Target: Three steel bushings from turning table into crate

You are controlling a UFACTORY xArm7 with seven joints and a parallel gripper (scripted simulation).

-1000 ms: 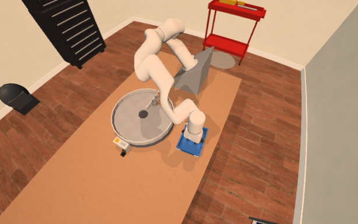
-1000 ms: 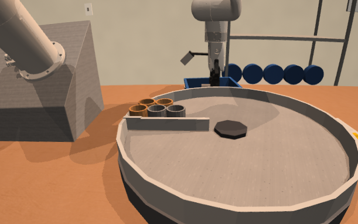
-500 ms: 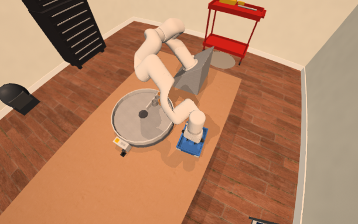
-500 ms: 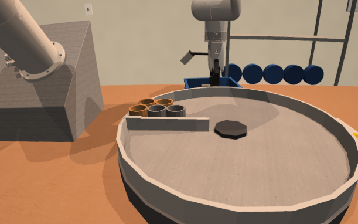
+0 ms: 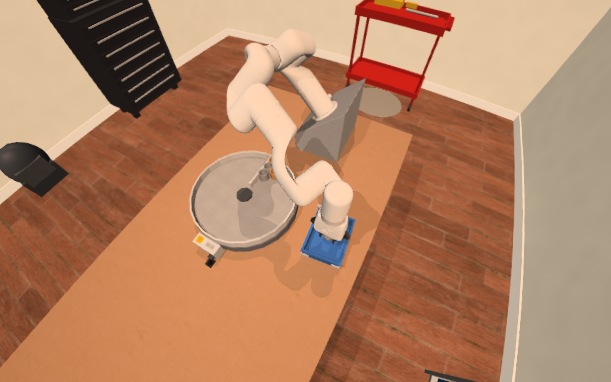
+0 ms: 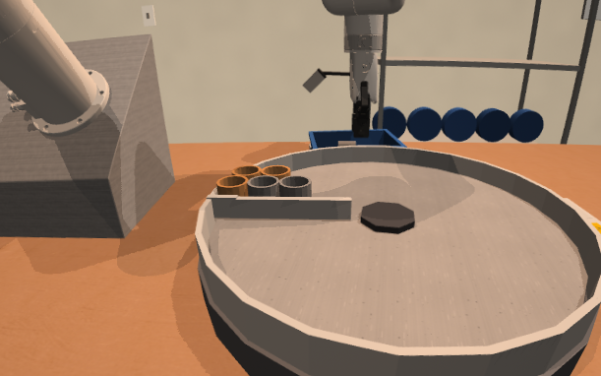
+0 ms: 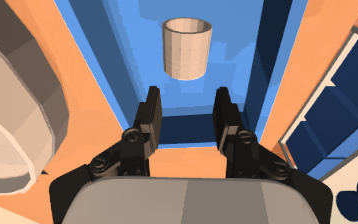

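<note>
The blue crate lies 50 mm below my hand and 10 mm behind it. The rest, counted from my hand: round grey turning table (360 mm to the right, 60 mm behind, 30 mm below).
</note>
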